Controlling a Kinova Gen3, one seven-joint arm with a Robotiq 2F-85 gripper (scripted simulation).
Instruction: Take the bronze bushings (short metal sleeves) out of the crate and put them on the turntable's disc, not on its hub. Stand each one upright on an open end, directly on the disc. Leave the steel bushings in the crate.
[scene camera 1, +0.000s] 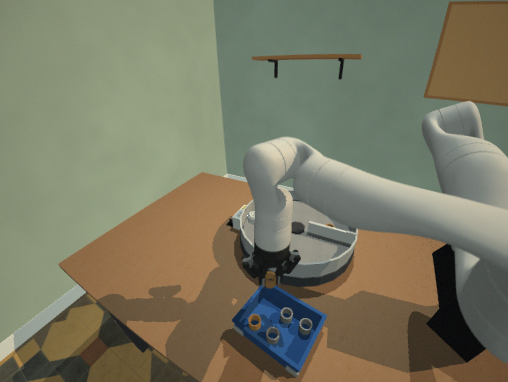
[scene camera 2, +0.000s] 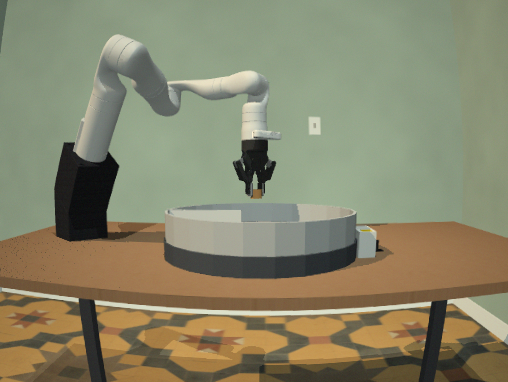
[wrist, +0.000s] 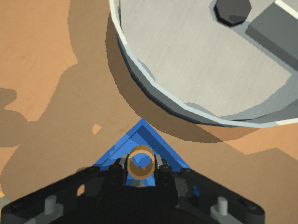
Note:
In view: my gripper (scene camera 2: 255, 196), a turntable disc (wrist: 219, 64) and a blue crate (scene camera 1: 266, 302).
My gripper shows as well in scene camera 1 (scene camera 1: 270, 283) and in the wrist view (wrist: 141, 162). The blue crate also shows in the wrist view (wrist: 142, 133).

